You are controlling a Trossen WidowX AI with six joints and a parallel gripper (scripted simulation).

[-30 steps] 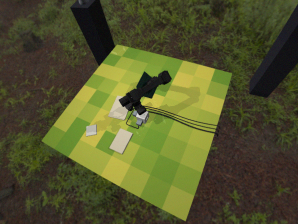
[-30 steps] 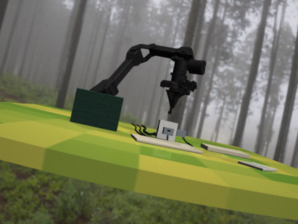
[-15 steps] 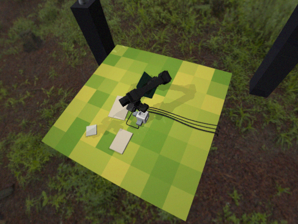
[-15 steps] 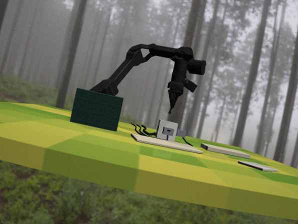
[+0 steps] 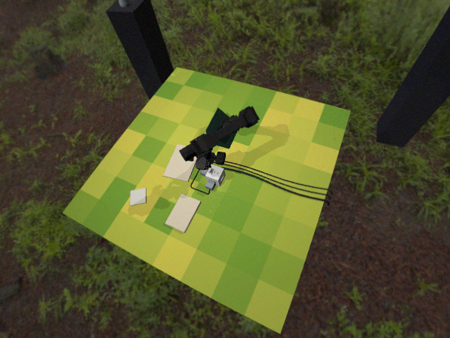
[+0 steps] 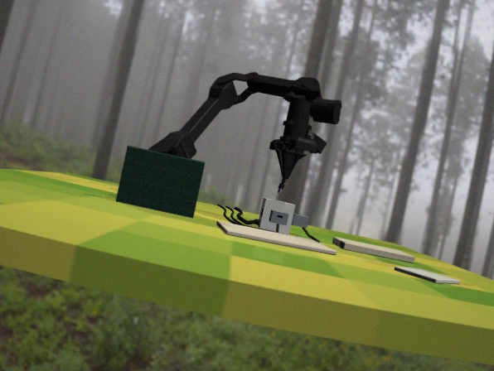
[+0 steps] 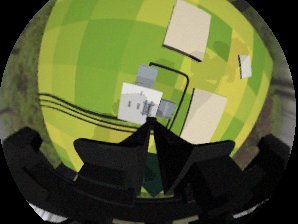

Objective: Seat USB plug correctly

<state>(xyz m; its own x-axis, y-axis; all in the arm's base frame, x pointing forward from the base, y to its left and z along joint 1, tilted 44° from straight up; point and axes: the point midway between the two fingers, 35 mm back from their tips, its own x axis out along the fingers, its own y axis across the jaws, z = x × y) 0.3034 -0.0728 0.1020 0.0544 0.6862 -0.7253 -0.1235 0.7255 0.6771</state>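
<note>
Now: the black USB plug 2 cm below my gripper tip. Round my gripper tip: beige flat plate 4 cm behind, 21 cm to the right, 13 cm below; white tile 23 cm ahead, 36 cm to the right, 13 cm below.
</note>
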